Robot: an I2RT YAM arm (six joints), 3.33 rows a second.
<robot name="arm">
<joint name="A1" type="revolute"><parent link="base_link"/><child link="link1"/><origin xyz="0 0 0.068" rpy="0 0 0"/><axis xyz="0 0 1"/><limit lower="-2.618" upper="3.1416"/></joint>
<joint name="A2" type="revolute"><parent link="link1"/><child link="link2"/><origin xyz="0.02 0.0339 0.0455" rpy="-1.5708 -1.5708 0"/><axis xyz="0 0 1"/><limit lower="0" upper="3.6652"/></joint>
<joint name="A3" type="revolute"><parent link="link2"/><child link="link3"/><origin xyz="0 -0.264 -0.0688" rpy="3.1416 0 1.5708"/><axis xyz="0 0 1"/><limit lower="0" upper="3.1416"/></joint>
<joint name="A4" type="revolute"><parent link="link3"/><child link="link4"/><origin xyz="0.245 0.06 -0.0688" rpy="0 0 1.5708"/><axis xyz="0 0 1"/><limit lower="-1.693" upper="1.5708"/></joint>
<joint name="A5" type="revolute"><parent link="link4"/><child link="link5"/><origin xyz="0.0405 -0.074 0.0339" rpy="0 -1.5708 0"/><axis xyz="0 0 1"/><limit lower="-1.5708" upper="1.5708"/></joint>
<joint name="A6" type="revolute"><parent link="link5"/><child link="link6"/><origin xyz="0 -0.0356 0.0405" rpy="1.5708 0 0"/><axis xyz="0 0 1"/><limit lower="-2.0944" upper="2.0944"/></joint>
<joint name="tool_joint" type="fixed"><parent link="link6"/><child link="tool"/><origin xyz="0 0 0" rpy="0 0 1.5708"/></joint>
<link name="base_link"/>
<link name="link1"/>
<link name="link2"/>
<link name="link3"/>
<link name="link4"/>
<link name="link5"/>
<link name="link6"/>
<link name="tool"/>
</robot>
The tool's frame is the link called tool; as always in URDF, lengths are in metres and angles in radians.
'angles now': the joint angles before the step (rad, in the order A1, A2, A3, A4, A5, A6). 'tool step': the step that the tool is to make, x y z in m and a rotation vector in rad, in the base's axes. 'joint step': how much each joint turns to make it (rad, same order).
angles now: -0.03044 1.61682 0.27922 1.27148 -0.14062 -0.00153
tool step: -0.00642 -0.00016 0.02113 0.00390 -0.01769 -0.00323
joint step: -0.00117 -0.15028 0.00374 -0.13582 0.00181 0.00460
